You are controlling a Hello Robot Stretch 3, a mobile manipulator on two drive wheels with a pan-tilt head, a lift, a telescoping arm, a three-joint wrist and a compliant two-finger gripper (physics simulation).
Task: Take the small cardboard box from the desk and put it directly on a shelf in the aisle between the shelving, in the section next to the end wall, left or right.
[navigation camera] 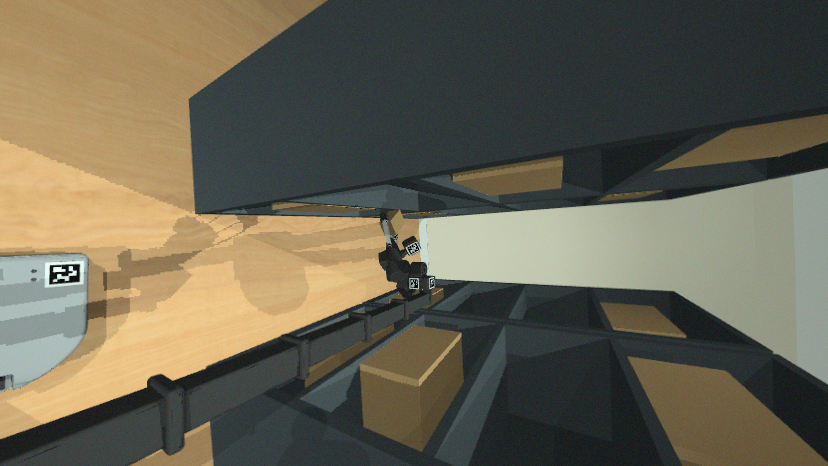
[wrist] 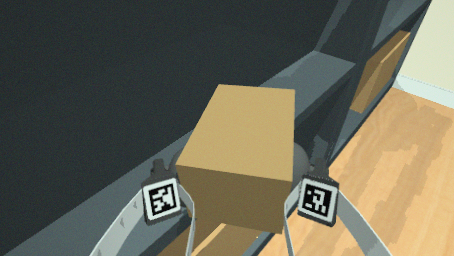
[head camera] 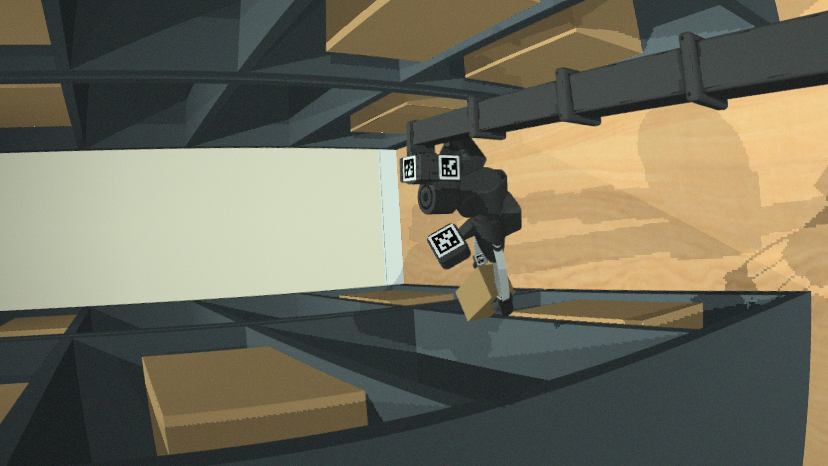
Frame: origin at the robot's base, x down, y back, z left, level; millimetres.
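Where they show: gripper, fingertip midpoint: (navigation camera: 388, 222) (wrist: 240, 164) (head camera: 492, 292).
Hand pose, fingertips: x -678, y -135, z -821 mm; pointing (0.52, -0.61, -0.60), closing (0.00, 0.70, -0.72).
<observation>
After its pixels a point has its place.
The small cardboard box (head camera: 475, 294) @(x -719, y -134, z -818 mm) (navigation camera: 395, 222) @(x -719, y -132, z -806 mm) (wrist: 240, 130) @(x -719, y -130, z -816 mm) is between the two fingers of my gripper (head camera: 492, 298) @(x -678, y -135, z -821 mm) (navigation camera: 388, 221) @(x -678, y -135, z -821 mm) (wrist: 240, 164) @(x -678, y -135, z -821 mm), which is shut on it. The box is held tilted, off the floor, at the open front of one shelving unit (head camera: 724, 376) @(x -474, y -272, z -454 mm) (navigation camera: 405, 86) @(x -989, y -371, z -448 mm), the lower one in the head view. In the wrist view a shelf board (wrist: 310, 82) @(x -533, y -272, z -1179 mm) runs behind and below the box, with a dark compartment above it. An upright divider stands to the right. Whether the box reaches past the shelf edge is hard to tell.
The opposite shelving unit (head camera: 231, 75) (navigation camera: 556, 327) holds larger cardboard boxes (head camera: 370, 28) @(x -770, y 406, z -1081 mm) (navigation camera: 411, 376) @(x -769, y 421, z -811 mm). My extended arm (head camera: 625, 86) @(x -921, y 101, z -327 mm) (navigation camera: 231, 376) @(x -923, y 88, z -164 mm) runs along it. The end wall (head camera: 173, 231) @(x -1040, y -21, z -2338 mm) (navigation camera: 579, 248) @(x -1380, y 22, z -2341 mm) closes the aisle. A larger box (wrist: 382, 72) @(x -266, y -292, z -1894 mm) sits in a compartment near that wall.
</observation>
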